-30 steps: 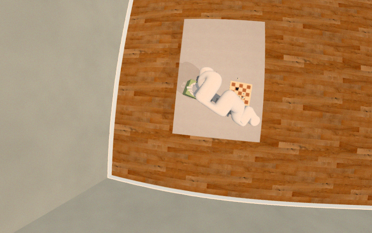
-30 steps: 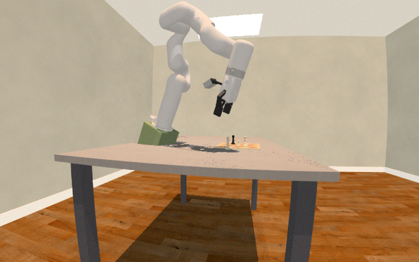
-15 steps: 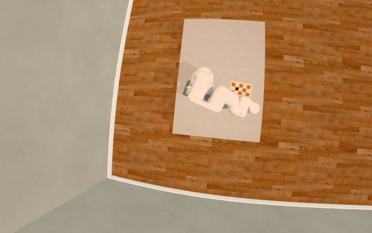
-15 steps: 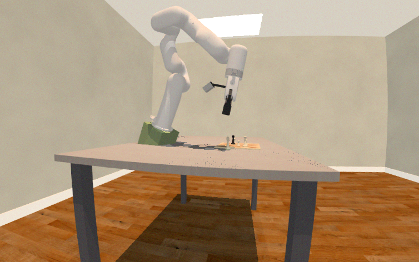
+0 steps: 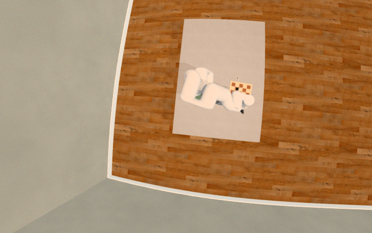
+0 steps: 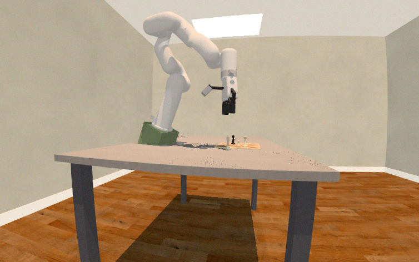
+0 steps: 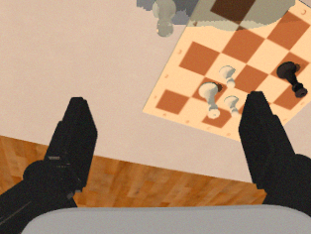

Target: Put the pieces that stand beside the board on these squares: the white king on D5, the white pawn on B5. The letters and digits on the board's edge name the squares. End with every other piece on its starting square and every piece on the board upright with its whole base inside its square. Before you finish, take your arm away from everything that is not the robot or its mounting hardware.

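The white king lies 140 mm below my hand. Round my hand: chessboard 170 mm below, 130 mm to the left, 60 mm ahead; black piece 170 mm to the left, 140 mm below, 40 mm ahead.
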